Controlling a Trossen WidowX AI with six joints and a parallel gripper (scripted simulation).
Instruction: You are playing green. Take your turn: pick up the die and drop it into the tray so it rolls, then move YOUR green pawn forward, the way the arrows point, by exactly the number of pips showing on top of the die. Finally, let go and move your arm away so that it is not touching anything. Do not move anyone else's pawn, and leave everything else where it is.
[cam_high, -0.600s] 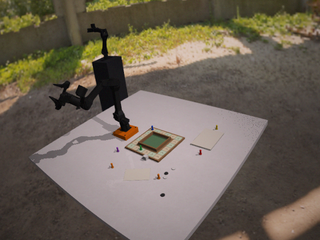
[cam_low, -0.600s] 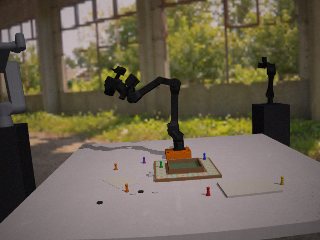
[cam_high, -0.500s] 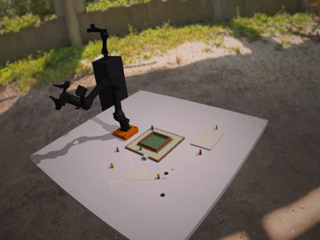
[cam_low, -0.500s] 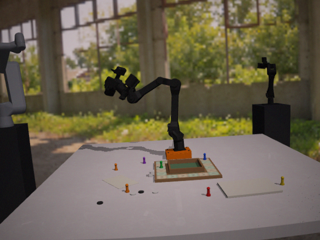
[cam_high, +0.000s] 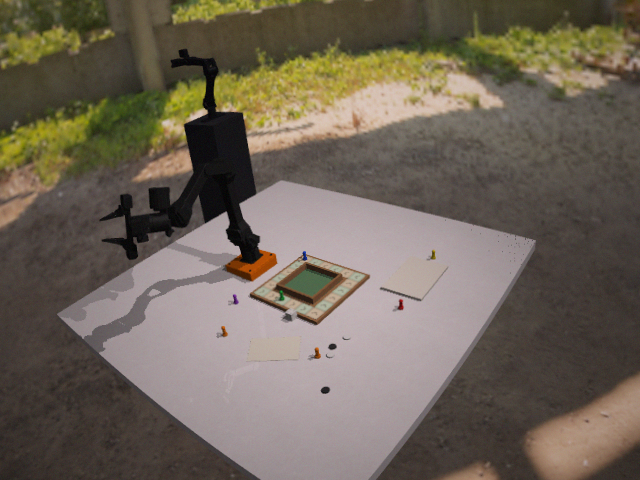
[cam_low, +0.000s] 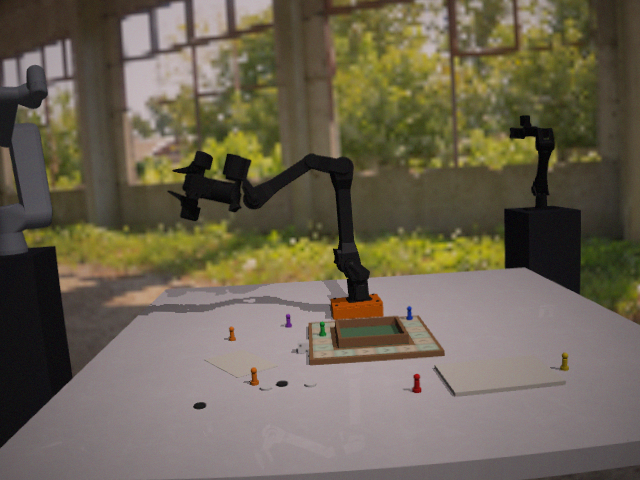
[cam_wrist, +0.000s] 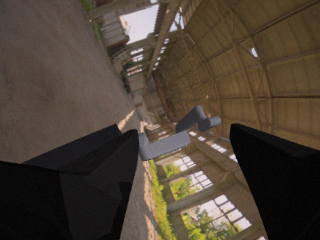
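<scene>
My gripper tip is now 39 cm short of the white die, 38 cm above it and 32 cm to the right of it. Also, from my gripper tip: green pawn 37 cm to the left, 36 cm below, 32 cm ahead; blue pawn 60 cm to the left, 36 cm below, 25 cm ahead; purple pawn 38 cm below, 30 cm to the left, 18 cm ahead.
</scene>
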